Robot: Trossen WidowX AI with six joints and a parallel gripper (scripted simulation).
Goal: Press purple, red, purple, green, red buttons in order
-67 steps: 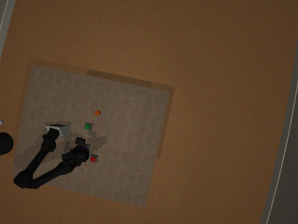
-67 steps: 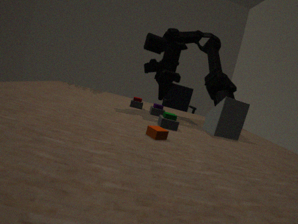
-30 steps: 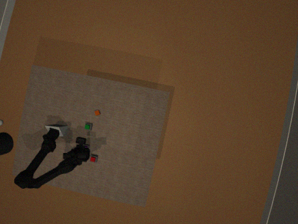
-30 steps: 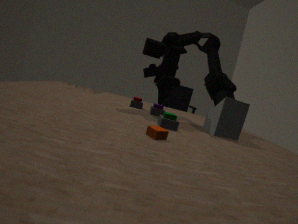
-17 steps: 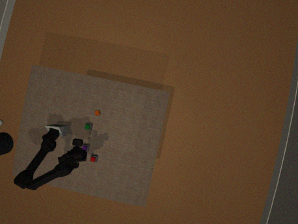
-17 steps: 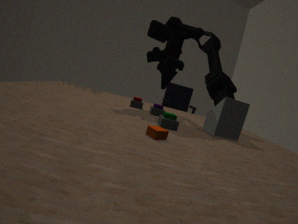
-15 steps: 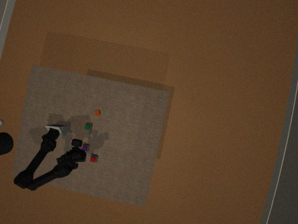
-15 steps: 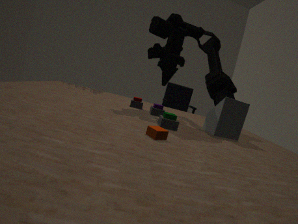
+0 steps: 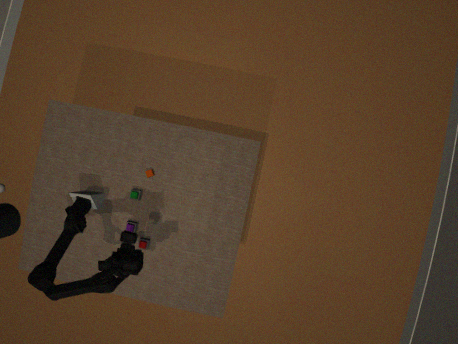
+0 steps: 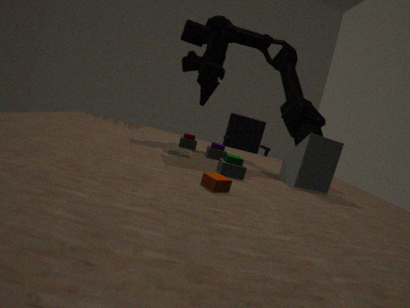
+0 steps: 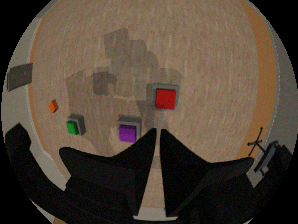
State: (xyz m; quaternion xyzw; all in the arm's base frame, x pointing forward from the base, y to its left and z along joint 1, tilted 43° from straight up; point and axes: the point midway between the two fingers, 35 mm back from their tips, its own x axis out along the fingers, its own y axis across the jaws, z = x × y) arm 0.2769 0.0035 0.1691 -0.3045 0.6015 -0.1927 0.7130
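My gripper tip is 100 mm above the red button, 10 mm to the left of it and 10 mm short of it. Round my gripper tip: orange block 320 mm to the left, 120 mm below, 70 mm behind; green button 200 mm to the left, 100 mm below, 100 mm behind; purple button 100 mm below, 70 mm behind, 50 mm to the left.
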